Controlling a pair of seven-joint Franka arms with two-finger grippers.
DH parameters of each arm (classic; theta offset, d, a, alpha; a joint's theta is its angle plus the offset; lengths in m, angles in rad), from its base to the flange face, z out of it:
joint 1: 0 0.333 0 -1.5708
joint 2: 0 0 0 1.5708
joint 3: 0 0.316 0.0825 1.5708
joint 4: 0 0 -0.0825 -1.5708
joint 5: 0 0.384 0 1.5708
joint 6: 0 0 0.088 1.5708
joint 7: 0 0.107 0 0
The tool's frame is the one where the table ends.
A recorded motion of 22 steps. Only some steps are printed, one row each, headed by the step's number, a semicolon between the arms.
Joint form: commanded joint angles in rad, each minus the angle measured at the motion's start. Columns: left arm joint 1, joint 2, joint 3, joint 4, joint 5, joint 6, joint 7; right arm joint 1, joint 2, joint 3, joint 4, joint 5, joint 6, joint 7.
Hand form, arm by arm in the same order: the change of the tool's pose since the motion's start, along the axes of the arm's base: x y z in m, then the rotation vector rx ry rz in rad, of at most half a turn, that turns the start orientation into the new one. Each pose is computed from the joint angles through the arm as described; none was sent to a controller.
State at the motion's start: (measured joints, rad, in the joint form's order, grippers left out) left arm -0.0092 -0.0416 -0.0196 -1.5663 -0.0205 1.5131 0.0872; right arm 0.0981 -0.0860 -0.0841 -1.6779 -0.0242 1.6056 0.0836
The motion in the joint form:
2: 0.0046 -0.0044 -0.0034 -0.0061 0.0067 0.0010 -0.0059; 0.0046 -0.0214 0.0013 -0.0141 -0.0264 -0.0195 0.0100
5: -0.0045 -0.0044 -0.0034 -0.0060 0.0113 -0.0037 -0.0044; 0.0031 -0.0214 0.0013 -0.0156 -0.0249 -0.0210 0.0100
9: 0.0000 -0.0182 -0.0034 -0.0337 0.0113 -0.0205 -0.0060; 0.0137 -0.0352 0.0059 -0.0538 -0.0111 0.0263 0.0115
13: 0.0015 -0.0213 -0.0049 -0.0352 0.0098 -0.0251 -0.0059; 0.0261 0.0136 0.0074 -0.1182 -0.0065 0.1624 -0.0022
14: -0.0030 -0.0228 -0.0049 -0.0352 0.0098 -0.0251 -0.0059; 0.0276 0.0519 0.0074 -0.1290 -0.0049 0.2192 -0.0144
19: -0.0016 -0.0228 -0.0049 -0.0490 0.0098 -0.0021 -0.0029; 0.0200 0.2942 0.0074 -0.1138 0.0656 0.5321 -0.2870
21: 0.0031 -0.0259 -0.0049 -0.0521 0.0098 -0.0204 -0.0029; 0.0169 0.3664 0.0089 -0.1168 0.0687 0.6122 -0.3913
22: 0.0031 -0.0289 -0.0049 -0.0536 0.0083 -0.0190 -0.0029; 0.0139 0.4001 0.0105 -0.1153 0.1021 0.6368 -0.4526
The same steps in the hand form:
2: -0.0013 0.0014 -0.0004 0.0070 0.0006 0.0074; -0.0087 -0.0003 0.0029 -0.0249 0.0115 -0.0041
5: -0.0019 -0.0030 -0.0008 0.0118 0.0050 -0.0030; -0.0089 -0.0009 0.0020 -0.0234 0.0146 -0.0056
9: -0.0083 -0.0005 -0.0078 0.0131 0.0357 0.0028; -0.0093 0.0085 -0.0048 -0.0084 -0.0081 0.0094
13: -0.0098 -0.0006 -0.0072 0.0119 0.0387 0.0026; 0.0135 0.0189 -0.0493 -0.0068 -0.0308 0.0404
14: -0.0103 -0.0030 -0.0064 0.0120 0.0372 -0.0019; 0.0271 0.0214 -0.0703 -0.0081 -0.0384 0.0553
19: -0.0080 -0.0023 -0.0109 0.0115 0.0280 -0.0032; 0.1004 0.0278 -0.1765 0.0193 -0.1244 0.2971
21: -0.0109 0.0002 -0.0122 0.0121 0.0463 0.0012; 0.1141 0.0276 -0.2158 0.0063 -0.1286 0.3967
22: -0.0117 0.0001 -0.0113 0.0106 0.0435 0.0012; 0.1189 0.0278 -0.2343 0.0275 -0.1258 0.4373

